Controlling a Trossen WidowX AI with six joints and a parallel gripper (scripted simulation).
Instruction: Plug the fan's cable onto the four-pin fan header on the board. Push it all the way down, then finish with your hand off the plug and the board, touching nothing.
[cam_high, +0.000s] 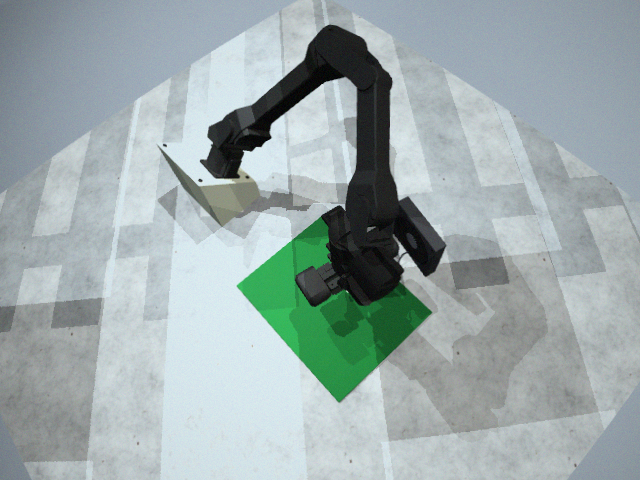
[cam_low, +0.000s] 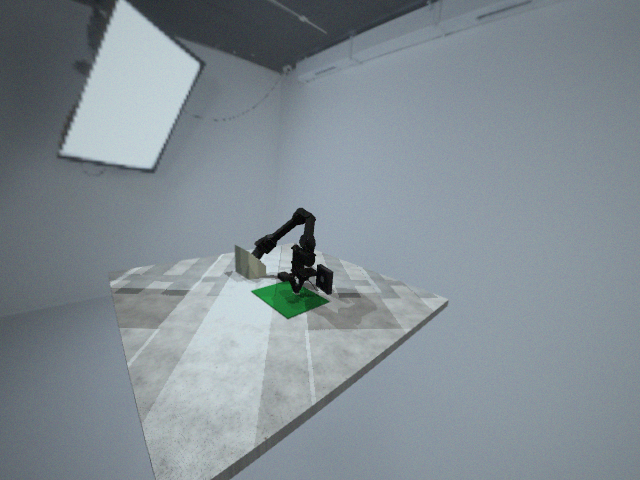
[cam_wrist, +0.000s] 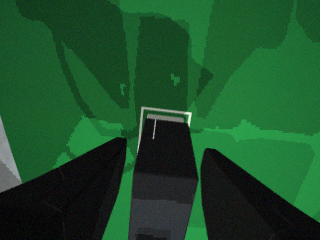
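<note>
The black plug lies 10 mm behind my gripper tip and 10 mm above it. The rest, counted from my gripper tip: white four-pin fan header (20 mm below, 10 mm behind); green board (40 mm to the right, 30 mm below); black cable (30 mm behind, 20 mm above, 10 mm to the left).
</note>
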